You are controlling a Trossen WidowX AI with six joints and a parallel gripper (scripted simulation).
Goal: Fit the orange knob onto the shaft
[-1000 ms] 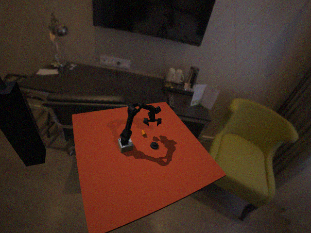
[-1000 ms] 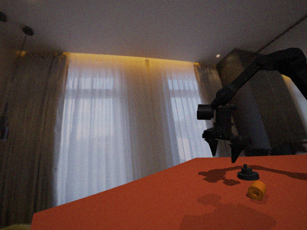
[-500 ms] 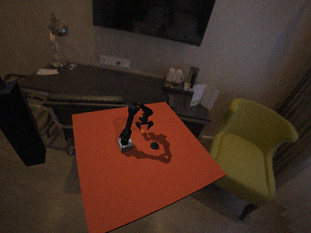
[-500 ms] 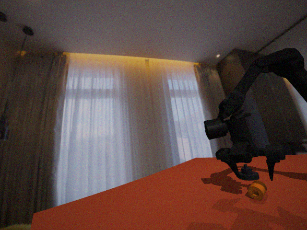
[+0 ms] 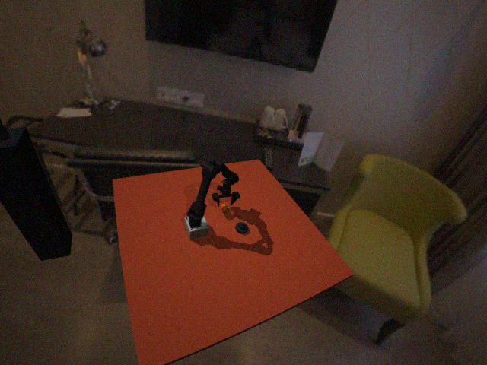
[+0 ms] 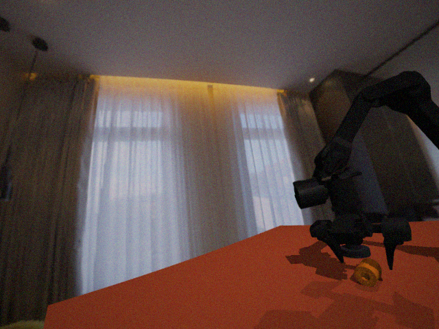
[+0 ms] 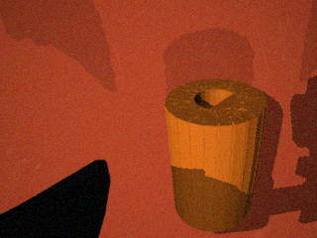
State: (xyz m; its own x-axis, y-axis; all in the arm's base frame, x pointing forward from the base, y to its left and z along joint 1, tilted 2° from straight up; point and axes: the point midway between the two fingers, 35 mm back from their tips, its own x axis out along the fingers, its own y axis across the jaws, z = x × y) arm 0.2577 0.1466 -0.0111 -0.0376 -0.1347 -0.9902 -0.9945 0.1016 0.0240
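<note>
The orange knob lies 20 mm below my gripper tip and 10 mm to the right of it. From my gripper tip the other things lie so: round dark pedestal: 200 mm to the right, 50 mm ahead, 10 mm below.
</note>
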